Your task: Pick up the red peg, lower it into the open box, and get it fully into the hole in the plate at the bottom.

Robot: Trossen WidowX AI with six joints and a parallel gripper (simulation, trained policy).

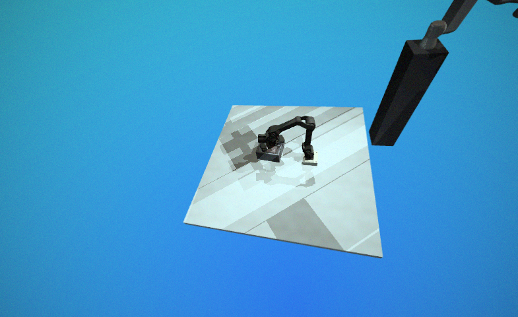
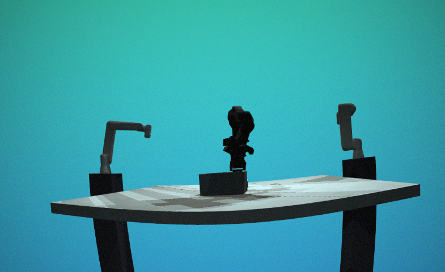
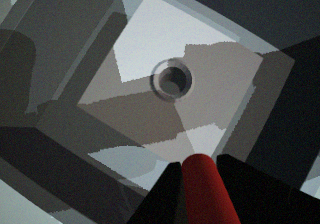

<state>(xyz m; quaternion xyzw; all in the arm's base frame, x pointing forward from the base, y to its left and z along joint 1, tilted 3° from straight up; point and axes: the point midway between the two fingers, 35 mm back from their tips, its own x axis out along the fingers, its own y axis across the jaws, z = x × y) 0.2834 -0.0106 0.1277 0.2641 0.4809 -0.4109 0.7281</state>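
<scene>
Right now my gripper tip is 10 mm past the red peg, 10 mm to the right of it and 30 mm below it. Round my gripper tip: plate 20 mm ahead, 40 mm to the right, 80 mm below; box 20 mm ahead, 40 mm to the right, 100 mm below.
</scene>
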